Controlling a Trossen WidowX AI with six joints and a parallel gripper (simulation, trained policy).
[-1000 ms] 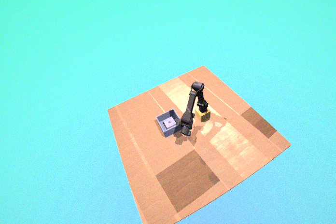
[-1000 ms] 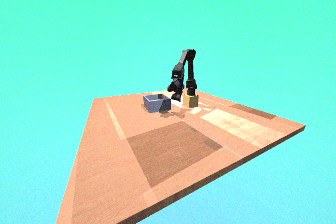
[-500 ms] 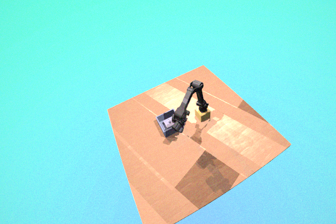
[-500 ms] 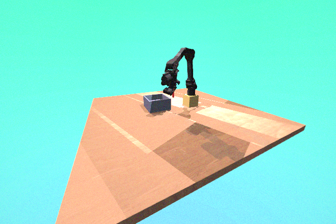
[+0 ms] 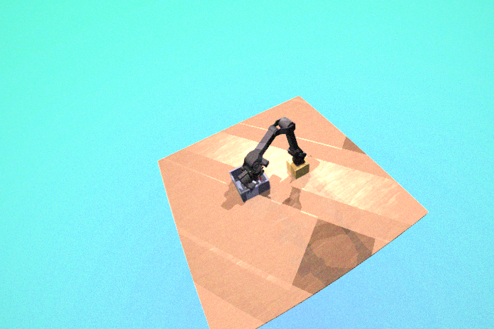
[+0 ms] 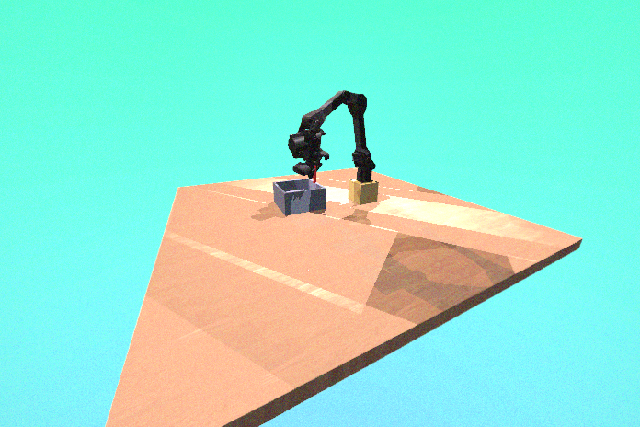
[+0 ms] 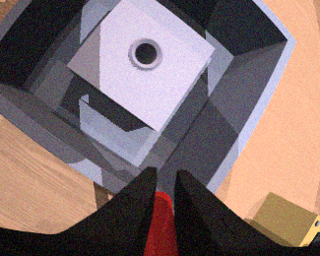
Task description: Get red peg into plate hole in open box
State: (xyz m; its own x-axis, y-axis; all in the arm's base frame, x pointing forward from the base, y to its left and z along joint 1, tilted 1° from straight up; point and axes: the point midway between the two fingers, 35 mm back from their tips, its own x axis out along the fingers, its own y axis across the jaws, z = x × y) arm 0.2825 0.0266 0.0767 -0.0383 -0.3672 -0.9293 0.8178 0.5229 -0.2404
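The plate is 9 cm below my gripper tip, 6 cm to the right of it and 4 cm ahead of it. Also, from my gripper tip: red peg (2 cm to the left, 2 cm above, 1 cm behind); grey-blue box (11 cm below, 6 cm to the right, 4 cm ahead).
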